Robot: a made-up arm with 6 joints. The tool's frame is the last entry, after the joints.
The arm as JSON. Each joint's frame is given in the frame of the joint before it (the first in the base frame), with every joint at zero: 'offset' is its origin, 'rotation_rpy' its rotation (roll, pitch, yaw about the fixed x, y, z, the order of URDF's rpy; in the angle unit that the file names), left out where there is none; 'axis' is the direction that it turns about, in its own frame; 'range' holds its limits. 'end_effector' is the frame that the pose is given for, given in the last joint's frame.
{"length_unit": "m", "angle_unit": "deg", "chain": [
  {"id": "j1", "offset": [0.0, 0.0, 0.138], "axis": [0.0, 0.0, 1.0], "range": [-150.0, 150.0]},
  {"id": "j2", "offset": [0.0, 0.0, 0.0], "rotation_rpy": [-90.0, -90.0, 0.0], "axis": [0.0, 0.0, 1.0], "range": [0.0, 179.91]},
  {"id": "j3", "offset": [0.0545, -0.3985, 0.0], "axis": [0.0, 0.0, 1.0], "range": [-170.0, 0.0]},
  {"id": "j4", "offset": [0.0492, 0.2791, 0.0], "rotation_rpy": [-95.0, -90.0, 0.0], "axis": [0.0, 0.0, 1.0], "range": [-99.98, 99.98]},
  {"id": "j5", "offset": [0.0, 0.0, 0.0], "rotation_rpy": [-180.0, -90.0, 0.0], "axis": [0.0, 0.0, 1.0], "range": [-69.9, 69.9]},
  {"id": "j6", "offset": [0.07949, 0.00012, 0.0], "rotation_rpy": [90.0, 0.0, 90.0], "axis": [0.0, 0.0, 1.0], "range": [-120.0, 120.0]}
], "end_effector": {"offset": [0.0, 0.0, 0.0]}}
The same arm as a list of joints. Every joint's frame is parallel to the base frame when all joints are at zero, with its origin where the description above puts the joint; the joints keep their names.
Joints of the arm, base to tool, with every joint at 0 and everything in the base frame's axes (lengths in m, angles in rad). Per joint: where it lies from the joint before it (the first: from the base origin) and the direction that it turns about. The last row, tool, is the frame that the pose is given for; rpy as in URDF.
j1: axis 0 0 1 offset 0 0 0.138
j2: axis 0 1 0 offset 0 0 0
j3: axis 0 1 0 offset -0.3985 0 0.0545
j4: axis 0.996191 0 0.087199 offset 0.2791 0 0.0492
j5: axis 0 1 0 offset 0 0 0
j6: axis 0.996191 0 0.087199 offset 0.0792 0 0.0068
tool: offset 0 0 0 rpy 0 1.4835 0
Joint limits (rad, base to tool): -2.618..2.618 0..3.14 -2.9671..0 -1.745..1.745 -1.22..1.22 -2.0944..2.0944

